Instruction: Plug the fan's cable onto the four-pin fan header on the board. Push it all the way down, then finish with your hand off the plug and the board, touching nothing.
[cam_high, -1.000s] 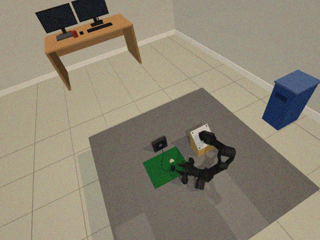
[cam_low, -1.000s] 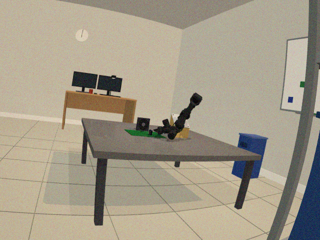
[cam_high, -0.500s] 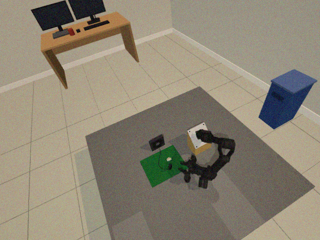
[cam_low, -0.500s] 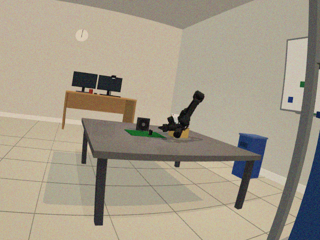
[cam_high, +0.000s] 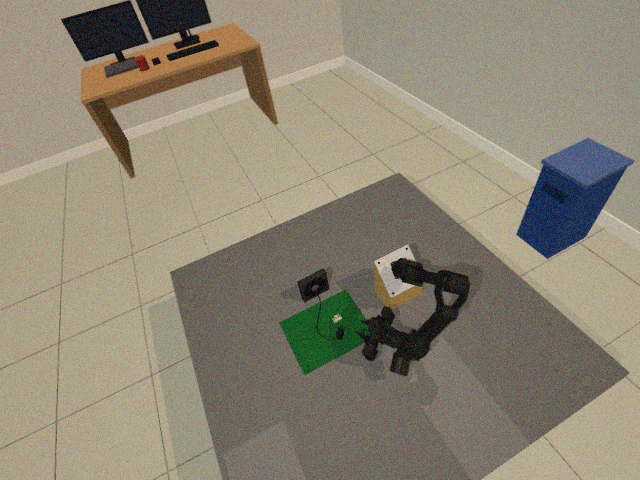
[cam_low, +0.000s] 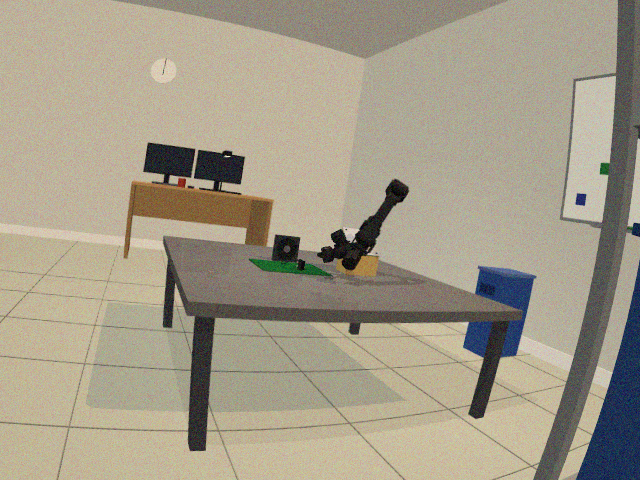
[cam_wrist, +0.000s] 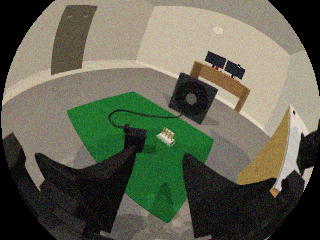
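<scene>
The dark fan plug is 70 mm ahead of my gripper tip, 60 mm below it and 30 mm to the right of it. From my gripper tip the other things lie so: black fan (250 mm to the right, 80 mm ahead, 20 mm below); green board (100 mm below, 100 mm ahead, 90 mm to the right); white four-pin fan header (110 mm to the right, 80 mm below, 50 mm ahead).
</scene>
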